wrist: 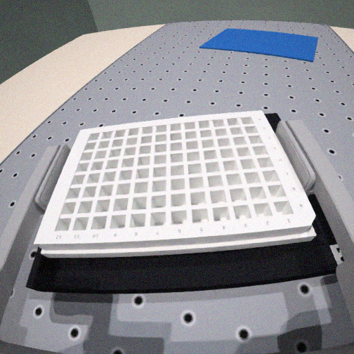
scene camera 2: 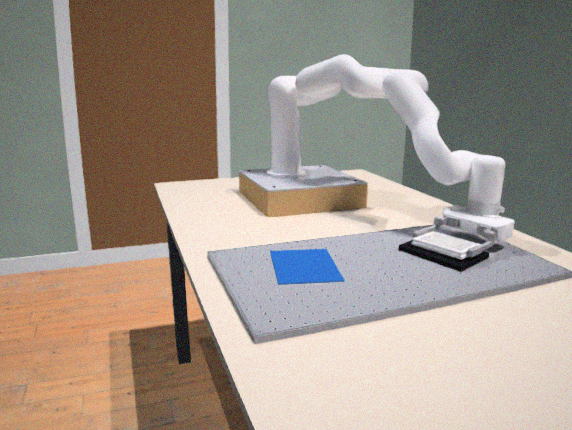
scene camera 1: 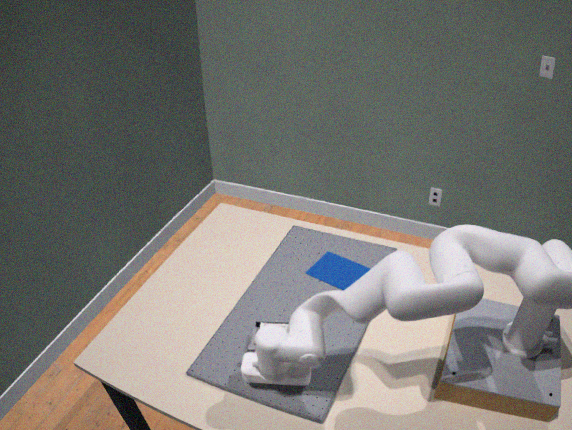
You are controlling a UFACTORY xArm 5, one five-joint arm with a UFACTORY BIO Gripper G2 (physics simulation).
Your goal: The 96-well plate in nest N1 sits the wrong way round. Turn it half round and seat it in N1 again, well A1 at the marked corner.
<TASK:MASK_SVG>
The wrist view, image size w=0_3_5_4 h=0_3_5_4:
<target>white 96-well plate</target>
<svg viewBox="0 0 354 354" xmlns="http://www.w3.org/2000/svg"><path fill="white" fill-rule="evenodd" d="M315 213L299 182L299 178L296 176L287 155L262 110L155 119L80 129L55 185L51 199L48 202L33 244L40 247L40 254L47 258L151 256L265 247L312 240L316 236L311 224L315 218Z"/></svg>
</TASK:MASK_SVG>
